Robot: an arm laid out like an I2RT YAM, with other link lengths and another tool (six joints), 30 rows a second.
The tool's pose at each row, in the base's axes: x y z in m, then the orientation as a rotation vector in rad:
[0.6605 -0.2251 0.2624 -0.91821 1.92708 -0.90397]
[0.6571 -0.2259 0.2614 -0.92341 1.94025 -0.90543]
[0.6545 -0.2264 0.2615 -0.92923 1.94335 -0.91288]
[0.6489 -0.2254 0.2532 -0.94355 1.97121 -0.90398]
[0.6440 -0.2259 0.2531 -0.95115 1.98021 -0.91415]
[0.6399 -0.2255 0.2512 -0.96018 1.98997 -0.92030]
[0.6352 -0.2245 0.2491 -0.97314 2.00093 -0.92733]
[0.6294 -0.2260 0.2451 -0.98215 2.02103 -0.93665]
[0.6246 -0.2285 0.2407 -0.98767 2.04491 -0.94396]
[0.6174 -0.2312 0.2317 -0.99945 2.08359 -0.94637]
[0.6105 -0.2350 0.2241 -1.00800 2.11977 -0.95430]
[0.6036 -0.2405 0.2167 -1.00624 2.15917 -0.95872]
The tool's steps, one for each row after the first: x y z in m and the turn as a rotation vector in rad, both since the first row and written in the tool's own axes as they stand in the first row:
[0.0024 0.0014 -0.0023 -0.00816 0.01084 -0.00344]
[0.0039 0.0017 -0.0045 -0.00850 0.01674 -0.01047]
[0.0083 0.0106 -0.0061 -0.03301 0.03346 -0.01511]
[0.0108 0.0118 -0.0102 -0.03573 0.04530 -0.02414]
[0.0128 0.0147 -0.0131 -0.04142 0.05565 -0.03243]
[0.0147 0.0182 -0.0165 -0.04894 0.06723 -0.04375]
[0.0198 0.0223 -0.0195 -0.05827 0.08735 -0.05270]
[0.0254 0.0261 -0.0211 -0.06900 0.10958 -0.05820]
[0.0338 0.0342 -0.0229 -0.09203 0.14078 -0.06533]
[0.0425 0.0406 -0.0247 -0.10977 0.17289 -0.07273]
[0.0526 0.0459 -0.0262 -0.12652 0.20623 -0.07172]

